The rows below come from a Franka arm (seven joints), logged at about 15 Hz.
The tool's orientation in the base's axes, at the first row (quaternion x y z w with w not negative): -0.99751 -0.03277 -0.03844 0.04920
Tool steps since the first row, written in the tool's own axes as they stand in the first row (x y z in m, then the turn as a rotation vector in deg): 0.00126 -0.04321 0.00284 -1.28 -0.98 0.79; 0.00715 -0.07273 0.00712 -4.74 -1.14 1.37; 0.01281 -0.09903 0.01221 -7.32 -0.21 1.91; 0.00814 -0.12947 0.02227 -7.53 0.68 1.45; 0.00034 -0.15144 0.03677 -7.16 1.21 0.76; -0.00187 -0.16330 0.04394 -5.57 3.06 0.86; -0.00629 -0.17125 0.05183 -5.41 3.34 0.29; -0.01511 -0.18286 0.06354 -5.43 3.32 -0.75; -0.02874 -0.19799 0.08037 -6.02 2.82 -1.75; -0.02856 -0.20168 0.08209 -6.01 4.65 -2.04
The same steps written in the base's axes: -0.00153 0.04327 0.00142 -1.28 0.97 -0.79; 0.00261 0.07338 0.00046 -4.69 0.98 -1.63; 0.00679 0.10036 -0.00162 -7.16 -0.05 -2.46; 0.00078 0.13131 -0.00906 -7.34 -0.99 -2.11; -0.00743 0.15410 -0.02197 -6.98 -1.57 -1.44; -0.00993 0.16647 -0.02813 -5.27 -3.30 -1.59; -0.01429 0.17488 -0.03555 -5.13 -3.62 -1.04; -0.02301 0.18705 -0.04676 -5.23 -3.71 -0.01; -0.03638 0.20293 -0.06311 -5.92 -3.35 0.99; -0.03633 0.20678 -0.06444 -5.81 -5.19 1.10
